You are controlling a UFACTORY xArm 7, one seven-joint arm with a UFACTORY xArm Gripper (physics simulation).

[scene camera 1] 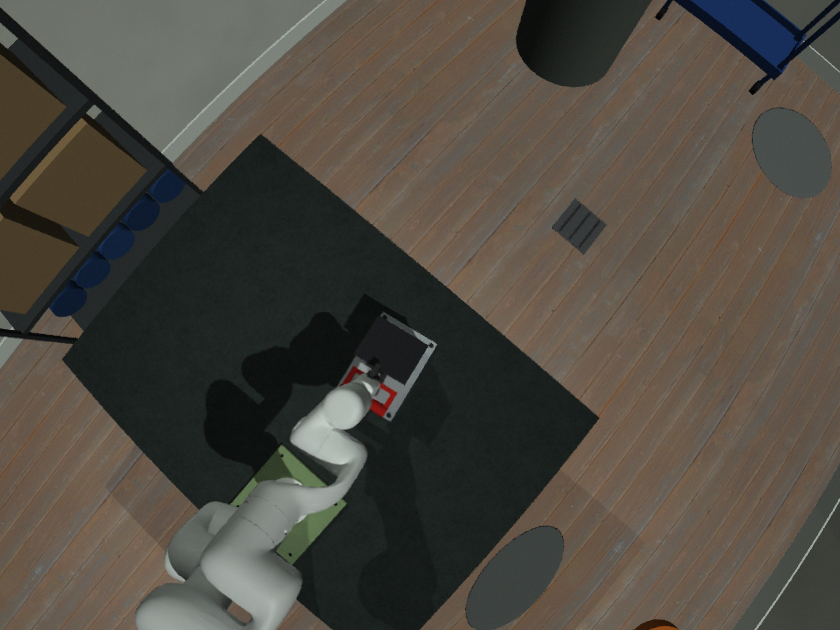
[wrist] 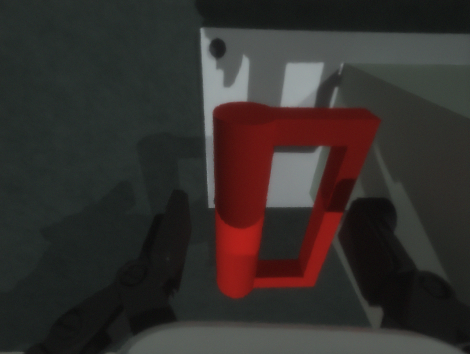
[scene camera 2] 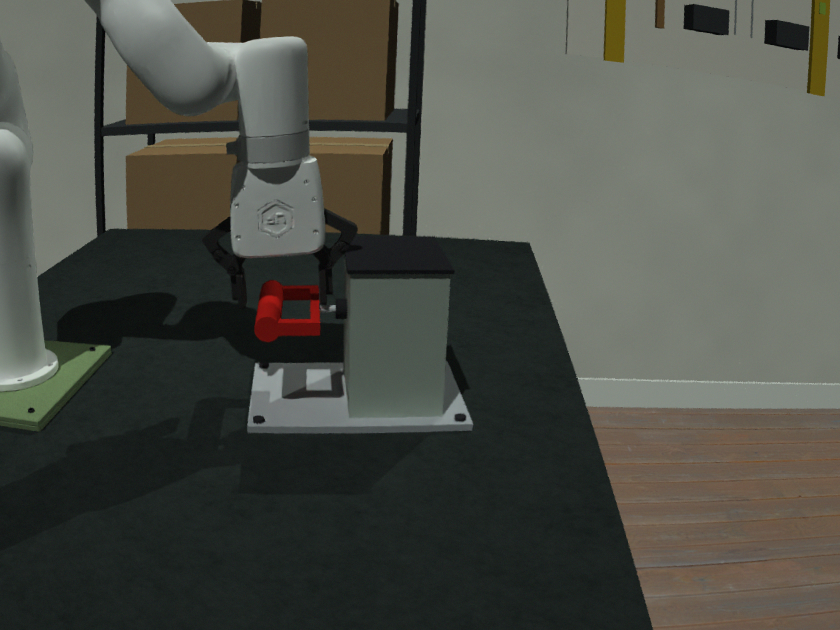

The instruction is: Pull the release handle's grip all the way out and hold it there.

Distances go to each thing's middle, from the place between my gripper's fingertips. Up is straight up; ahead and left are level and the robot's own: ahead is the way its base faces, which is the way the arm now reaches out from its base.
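Labels:
Light base plate (scene camera 2: 286, 397): my hand 8 cm short of it, 1 cm to the left of it, 11 cm above it.

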